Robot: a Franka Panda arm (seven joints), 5 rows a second.
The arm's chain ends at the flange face. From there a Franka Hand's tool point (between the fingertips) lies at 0.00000 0.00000 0.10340 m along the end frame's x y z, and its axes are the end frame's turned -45 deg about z.
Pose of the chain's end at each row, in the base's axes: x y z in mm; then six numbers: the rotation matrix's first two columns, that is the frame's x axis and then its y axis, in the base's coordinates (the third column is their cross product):
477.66 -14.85 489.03 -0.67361 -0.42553 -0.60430 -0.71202 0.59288 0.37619
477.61 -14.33 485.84 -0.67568 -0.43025 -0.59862 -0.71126 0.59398 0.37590
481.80 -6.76 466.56 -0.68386 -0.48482 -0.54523 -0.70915 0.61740 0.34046
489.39 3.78 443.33 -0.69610 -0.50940 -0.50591 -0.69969 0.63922 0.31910
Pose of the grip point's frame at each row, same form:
498.15 55.84 416.41 0.02716 -0.72012 -0.69331 -0.97979 0.11833 -0.16130
497.65 55.96 412.70 0.02516 -0.72424 -0.68909 -0.98071 0.11577 -0.15749
499.54 57.29 387.35 0.01788 -0.77939 -0.62628 -0.98501 0.09375 -0.14479
506.02 63.35 360.47 0.00254 -0.81220 -0.58337 -0.98697 0.09180 -0.13209

